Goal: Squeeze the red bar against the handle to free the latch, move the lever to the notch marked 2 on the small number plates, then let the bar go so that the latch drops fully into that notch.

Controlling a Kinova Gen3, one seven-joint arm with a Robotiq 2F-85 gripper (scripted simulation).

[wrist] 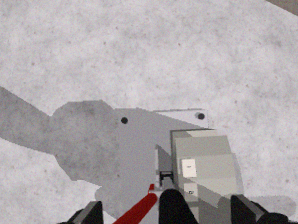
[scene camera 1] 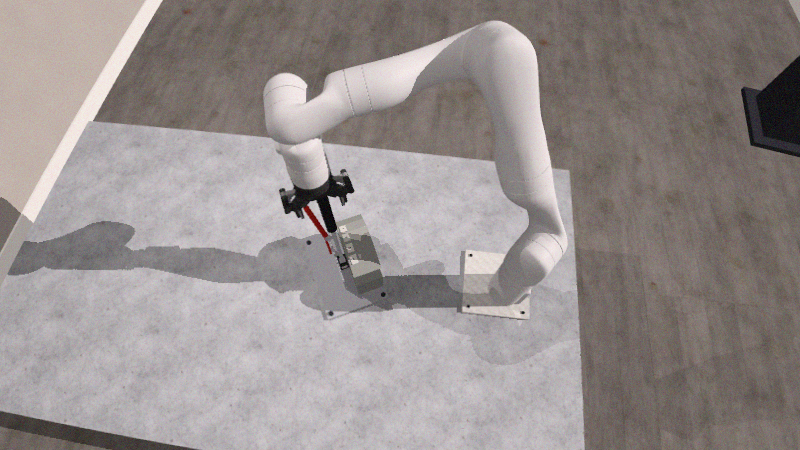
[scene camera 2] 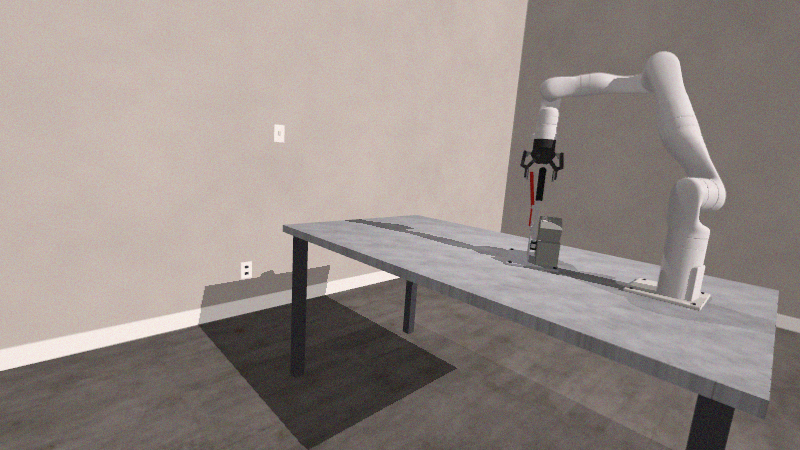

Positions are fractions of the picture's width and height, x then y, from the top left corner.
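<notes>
Scene camera 1 has my gripper (scene camera 1: 0.40, 0.46) in its picture, and you can also see my gripper (scene camera 2: 0.67, 0.40) from the other camera.
</notes>
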